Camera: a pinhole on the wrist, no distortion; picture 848 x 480 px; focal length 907.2 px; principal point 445.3 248.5 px. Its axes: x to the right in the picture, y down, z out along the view. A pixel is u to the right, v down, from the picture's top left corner.
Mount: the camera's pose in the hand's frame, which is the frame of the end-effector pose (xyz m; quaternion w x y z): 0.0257 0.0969 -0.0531 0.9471 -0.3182 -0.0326 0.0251
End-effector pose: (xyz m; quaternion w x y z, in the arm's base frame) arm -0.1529 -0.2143 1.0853 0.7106 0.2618 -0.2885 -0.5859
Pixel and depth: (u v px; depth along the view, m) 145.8 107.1 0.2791
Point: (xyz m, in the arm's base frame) -0.1500 -0.0961 1.3682
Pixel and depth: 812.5 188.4 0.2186
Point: -0.0825 -0.2752 1.3466
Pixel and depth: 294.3 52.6 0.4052
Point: -0.2105 -0.1087 1.4892
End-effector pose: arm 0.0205 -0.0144 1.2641 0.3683 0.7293 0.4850 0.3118
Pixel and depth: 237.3 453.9 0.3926
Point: 0.3414 -0.2551 1.4809
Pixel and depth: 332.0 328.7 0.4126
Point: 0.3814 -0.2239 1.4355
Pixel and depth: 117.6 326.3 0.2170
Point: 0.1952 -0.1655 1.4002
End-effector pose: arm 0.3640 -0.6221 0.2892 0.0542 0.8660 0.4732 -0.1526
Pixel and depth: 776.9 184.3 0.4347
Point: 0.6606 -0.7649 -0.0777
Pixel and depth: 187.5 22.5 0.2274
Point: 0.4563 -0.8046 0.1465
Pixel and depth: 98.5 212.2 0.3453
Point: 0.4872 -0.9371 0.1045
